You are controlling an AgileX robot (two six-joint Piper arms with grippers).
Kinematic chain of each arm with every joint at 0, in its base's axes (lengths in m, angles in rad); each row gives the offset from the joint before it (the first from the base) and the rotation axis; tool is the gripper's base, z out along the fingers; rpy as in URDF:
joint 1: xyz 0 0 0.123 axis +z
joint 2: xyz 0 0 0 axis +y
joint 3: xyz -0.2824 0 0.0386 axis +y
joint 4: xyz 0.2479 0 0.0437 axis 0.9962 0 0.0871
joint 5: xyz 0 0 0 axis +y
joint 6: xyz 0.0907 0 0.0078 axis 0.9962 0 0.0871
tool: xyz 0 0 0 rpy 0 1.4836 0
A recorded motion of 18 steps. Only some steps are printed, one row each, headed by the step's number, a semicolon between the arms.
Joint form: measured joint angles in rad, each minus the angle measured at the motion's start. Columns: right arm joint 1, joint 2, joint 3, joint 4, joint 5, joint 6; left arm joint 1, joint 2, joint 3, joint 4, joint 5, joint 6.
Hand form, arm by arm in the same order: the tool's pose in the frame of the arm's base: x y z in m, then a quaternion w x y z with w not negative. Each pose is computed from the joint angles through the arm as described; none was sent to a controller.
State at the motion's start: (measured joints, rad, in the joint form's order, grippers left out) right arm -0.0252 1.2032 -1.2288 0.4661 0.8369 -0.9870; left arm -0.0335 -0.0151 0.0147 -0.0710 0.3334 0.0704
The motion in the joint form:
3: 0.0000 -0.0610 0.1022 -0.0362 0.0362 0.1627; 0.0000 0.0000 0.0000 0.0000 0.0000 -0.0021
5: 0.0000 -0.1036 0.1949 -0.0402 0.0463 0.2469; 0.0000 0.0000 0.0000 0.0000 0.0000 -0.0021
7: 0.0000 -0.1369 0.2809 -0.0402 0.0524 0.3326; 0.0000 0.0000 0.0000 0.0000 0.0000 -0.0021
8: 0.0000 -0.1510 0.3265 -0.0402 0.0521 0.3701; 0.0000 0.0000 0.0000 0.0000 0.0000 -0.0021
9: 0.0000 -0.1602 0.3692 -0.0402 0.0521 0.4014; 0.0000 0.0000 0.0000 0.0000 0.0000 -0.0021
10: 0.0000 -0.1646 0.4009 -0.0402 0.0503 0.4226; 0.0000 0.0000 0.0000 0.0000 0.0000 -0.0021
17: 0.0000 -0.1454 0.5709 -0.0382 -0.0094 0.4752; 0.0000 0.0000 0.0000 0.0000 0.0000 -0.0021
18: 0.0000 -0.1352 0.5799 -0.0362 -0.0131 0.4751; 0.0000 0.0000 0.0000 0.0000 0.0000 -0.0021
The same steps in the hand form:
3: 0.2297 0.0233 0.3766 0.41765 -0.29177 0.85982 0.03382; 0.0531 -0.0039 0.1789 0.61512 0.02082 0.78792 -0.01909
5: 0.2161 0.0237 0.3566 0.38936 -0.25599 0.88286 0.05859; 0.0531 -0.0039 0.1789 0.61512 0.02082 0.78792 -0.01909
7: 0.2045 0.0241 0.3368 0.36039 -0.21649 0.90356 0.08267; 0.0531 -0.0039 0.1789 0.61512 0.02082 0.78792 -0.01909
8: 0.1990 0.0242 0.3257 0.34466 -0.19790 0.91292 0.09285; 0.0531 -0.0039 0.1789 0.61512 0.02082 0.78792 -0.01909
9: 0.1943 0.0243 0.3145 0.32786 -0.18177 0.92148 0.10168; 0.0531 -0.0039 0.1789 0.61512 0.02082 0.78792 -0.01909
10: 0.1912 0.0244 0.3059 0.31498 -0.17020 0.92751 0.10749; 0.0531 -0.0039 0.1789 0.61512 0.02082 0.78792 -0.01909
17: 0.1808 0.0233 0.2547 0.24994 -0.12616 0.95229 0.12145; 0.0531 -0.0039 0.1789 0.61512 0.02082 0.78792 -0.01909
18: 0.1812 0.0233 0.2505 0.24266 -0.12402 0.95425 0.12303; 0.0531 -0.0039 0.1789 0.61512 0.02082 0.78792 -0.01909

